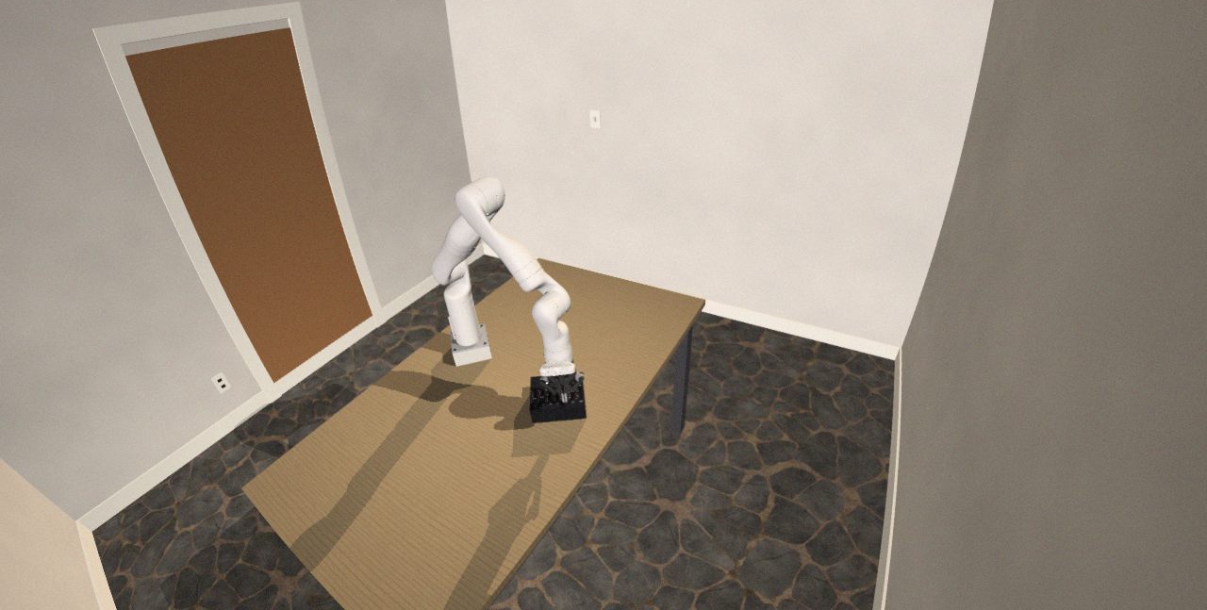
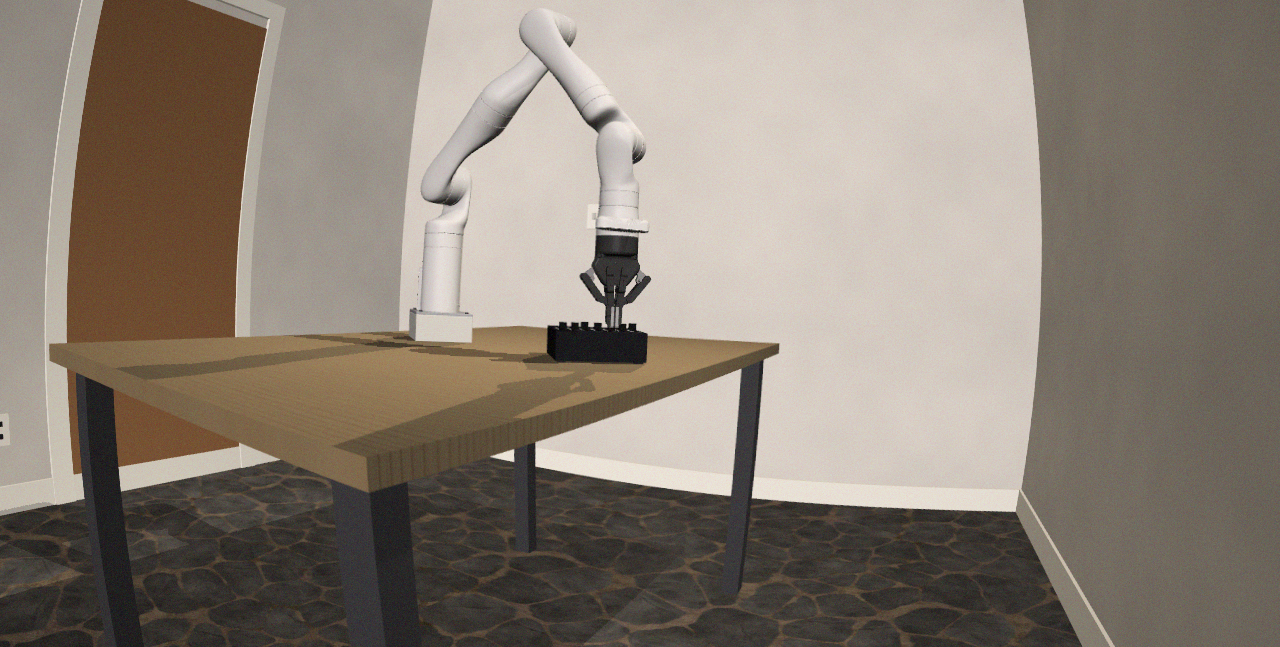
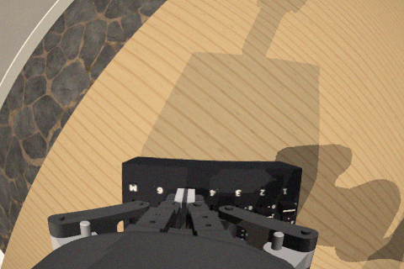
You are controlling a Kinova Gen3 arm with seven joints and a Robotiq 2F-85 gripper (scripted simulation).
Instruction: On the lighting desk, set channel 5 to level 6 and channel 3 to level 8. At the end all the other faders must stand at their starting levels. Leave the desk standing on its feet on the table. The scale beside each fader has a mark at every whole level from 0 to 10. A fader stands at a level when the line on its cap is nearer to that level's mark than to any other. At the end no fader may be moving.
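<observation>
Right now my hand is 4 cm past the channel 4 fader cap, 1 cm to the right of it and 1 cm above it. Round my hand: M fader cap 1 cm ahead, 7 cm to the left, 1 cm below; channel 5 fader cap 1 cm behind, 2 cm to the left, 1 cm below; channel 3 fader cap 6 cm behind, 1 cm to the left, 1 cm below.
</observation>
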